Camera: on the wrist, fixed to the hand. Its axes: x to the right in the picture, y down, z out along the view.
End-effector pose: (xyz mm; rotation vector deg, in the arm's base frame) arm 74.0 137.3 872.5 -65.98 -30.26 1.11
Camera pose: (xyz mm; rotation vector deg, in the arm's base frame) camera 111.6 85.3 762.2 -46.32 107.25 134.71
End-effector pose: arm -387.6 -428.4 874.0 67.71 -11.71 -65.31
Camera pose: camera -288.4 -357.3 911.1 -6.72 -63.45 97.70
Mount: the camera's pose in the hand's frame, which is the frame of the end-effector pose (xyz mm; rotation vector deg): -24.3 83.7 -93.2 -1.71 15.07 178.20
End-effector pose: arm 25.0 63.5 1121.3 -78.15 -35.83 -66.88
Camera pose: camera 65.7 -33.3 1048.8 -32.42 86.90 71.73
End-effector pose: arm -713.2 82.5 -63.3 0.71 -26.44 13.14
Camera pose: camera -711.9 164.7 -160.9 42.07 -12.31 -164.63
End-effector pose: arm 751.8 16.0 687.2 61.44 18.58 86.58
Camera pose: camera 624.6 5.7 687.2 -10.82 53.93 -82.57
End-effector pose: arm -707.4 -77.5 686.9 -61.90 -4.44 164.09
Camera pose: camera -632.4 -161.3 626.6 12.65 -40.51 -2.25
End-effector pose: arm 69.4 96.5 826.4 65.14 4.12 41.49
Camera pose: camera -28.0 176.0 848.4 -0.42 69.36 -124.14
